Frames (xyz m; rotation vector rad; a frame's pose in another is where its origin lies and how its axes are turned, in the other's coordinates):
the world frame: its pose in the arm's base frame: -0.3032 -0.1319 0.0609 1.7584 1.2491 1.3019
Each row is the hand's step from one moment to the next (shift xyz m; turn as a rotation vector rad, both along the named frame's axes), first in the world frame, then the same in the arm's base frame.
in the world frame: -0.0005 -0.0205 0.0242 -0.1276 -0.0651 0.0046
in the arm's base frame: 0.0161 0.0085 -0.0260 -0.0259 -0.0943 -0.1048
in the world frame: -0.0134 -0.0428 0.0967 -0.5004 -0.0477 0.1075
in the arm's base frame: 0.0763 0.0088 -0.0739 0.0506 -0.4409 -0.2594
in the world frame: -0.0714 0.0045 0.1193 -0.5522 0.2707 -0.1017
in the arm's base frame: 0.1089 -0.0611 -0.0613 -0.0465 -0.6179 0.0678
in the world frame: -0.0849 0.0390 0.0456 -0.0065 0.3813 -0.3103
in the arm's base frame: 0.0497 -0.0905 -0.0120 -0.1687 -0.1638 0.4318
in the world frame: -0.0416 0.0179 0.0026 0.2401 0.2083 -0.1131
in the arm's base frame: 0.0054 -0.0450 -0.0004 -0.0218 0.1400 0.3062
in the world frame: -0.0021 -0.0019 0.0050 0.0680 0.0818 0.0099
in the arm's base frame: 0.0039 -0.0010 -0.0041 0.0408 0.0337 0.0928
